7 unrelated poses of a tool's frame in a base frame.
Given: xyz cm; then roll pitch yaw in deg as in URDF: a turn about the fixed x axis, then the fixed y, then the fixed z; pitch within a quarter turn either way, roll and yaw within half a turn.
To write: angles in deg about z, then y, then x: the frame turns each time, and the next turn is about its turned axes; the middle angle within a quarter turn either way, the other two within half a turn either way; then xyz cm. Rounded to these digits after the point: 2 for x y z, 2 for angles.
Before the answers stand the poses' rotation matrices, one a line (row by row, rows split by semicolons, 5 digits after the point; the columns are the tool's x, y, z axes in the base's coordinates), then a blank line. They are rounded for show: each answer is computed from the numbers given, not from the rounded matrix.
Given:
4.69 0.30 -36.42 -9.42 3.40 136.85
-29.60 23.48 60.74 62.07 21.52 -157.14
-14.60 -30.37 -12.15 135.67 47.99 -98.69
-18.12 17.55 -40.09 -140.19 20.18 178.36
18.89 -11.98 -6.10 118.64 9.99 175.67
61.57 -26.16 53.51 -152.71 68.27 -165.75
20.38 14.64 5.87 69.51 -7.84 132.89
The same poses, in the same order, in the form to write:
-0.72828 -0.66761 -0.15462; 0.68271 -0.72637 -0.07939; -0.05931 -0.16338 0.98478
-0.85722 -0.11668 -0.50155; -0.36140 -0.55751 0.74738; -0.36683 0.82193 0.43574
-0.10112 -0.78556 -0.61046; -0.66158 -0.40518 0.63099; -0.74303 0.46767 -0.47874
-0.93823 0.24276 0.24656; 0.02686 0.76154 -0.64757; -0.34497 -0.60094 -0.72102
-0.98203 -0.11563 0.14917; 0.07436 0.48943 0.86887; -0.17348 0.86434 -0.47204
-0.35884 0.19405 0.91300; -0.09113 0.96619 -0.24118; -0.92894 -0.16975 -0.32903
-0.67423 -0.16950 0.71881; 0.72581 -0.33185 0.60255; 0.13641 0.92798 0.34677

136.85 3.40 -9.42 4.69 0.30 -36.42
-157.14 21.52 62.07 -29.60 23.48 60.74
-98.69 47.99 135.67 -14.60 -30.37 -12.15
178.36 20.18 -140.19 -18.12 17.55 -40.09
175.67 9.99 118.64 18.89 -11.98 -6.10
-165.75 68.27 -152.71 61.57 -26.16 53.51
132.89 -7.84 69.51 20.38 14.64 5.87

